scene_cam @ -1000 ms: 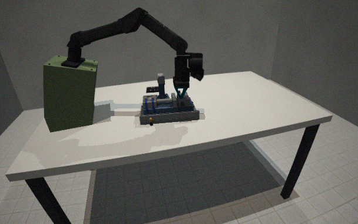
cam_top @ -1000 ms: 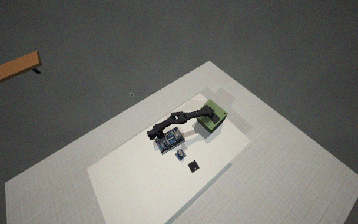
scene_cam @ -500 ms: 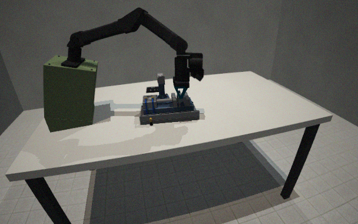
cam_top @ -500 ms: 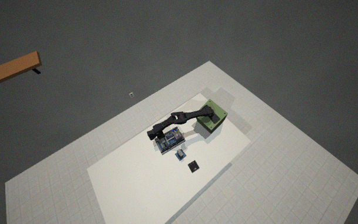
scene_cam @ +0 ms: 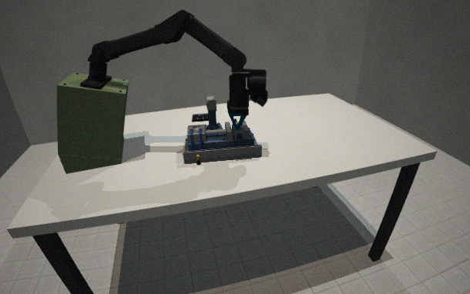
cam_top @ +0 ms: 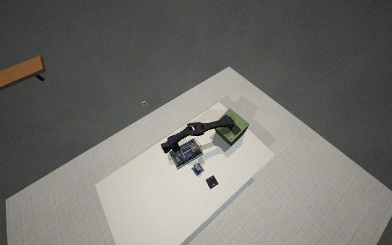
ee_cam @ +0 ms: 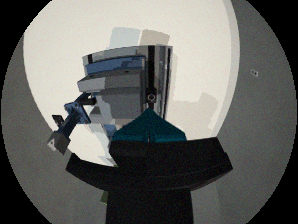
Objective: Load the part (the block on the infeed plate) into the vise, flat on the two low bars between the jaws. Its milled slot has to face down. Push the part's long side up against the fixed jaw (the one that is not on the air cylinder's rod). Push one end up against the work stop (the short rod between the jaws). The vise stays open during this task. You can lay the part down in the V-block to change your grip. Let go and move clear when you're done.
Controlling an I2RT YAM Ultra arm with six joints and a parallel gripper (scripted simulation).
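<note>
The grey block part is 40 mm to the left of my hand, 30 mm below it and 10 mm ahead of it. The rest, counted from my hand: cylinder rod 70 mm to the left, 70 mm behind, 40 mm below; air cylinder 150 mm behind, 70 mm to the left, 40 mm below; vise 80 mm below, 70 mm to the left, 60 mm behind.
</note>
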